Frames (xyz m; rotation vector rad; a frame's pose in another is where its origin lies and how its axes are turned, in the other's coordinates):
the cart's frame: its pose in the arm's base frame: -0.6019 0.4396 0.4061 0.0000 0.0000 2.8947
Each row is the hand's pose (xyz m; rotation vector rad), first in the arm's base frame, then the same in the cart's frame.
Working: the arm's base frame: its pose in the cart's frame: -0.6911 0.2792 -0.4061 0.0000 0.0000 -2.8947

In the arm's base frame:
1: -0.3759 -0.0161 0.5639 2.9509 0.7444 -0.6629
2: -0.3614 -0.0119 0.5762 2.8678 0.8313 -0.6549
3: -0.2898 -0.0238 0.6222 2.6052 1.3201 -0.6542
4: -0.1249 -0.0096 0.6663 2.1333 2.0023 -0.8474
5: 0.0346 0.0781 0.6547 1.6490 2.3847 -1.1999
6: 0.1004 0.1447 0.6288 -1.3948 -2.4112 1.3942
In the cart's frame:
1: -0.3305 0.3866 0.1578 -0.9840 2.5327 0.1100
2: -0.3436 0.3790 0.1701 -1.0722 2.4970 0.1905
3: -0.4159 0.3731 0.2161 -1.5131 2.2480 0.2799
4: -0.5723 0.3190 0.2602 -1.9882 1.6531 0.2200
5: -0.7055 0.1950 0.2486 -2.0919 1.0932 0.1251
6: -0.7531 0.1143 0.2227 -2.0394 0.8646 0.1038

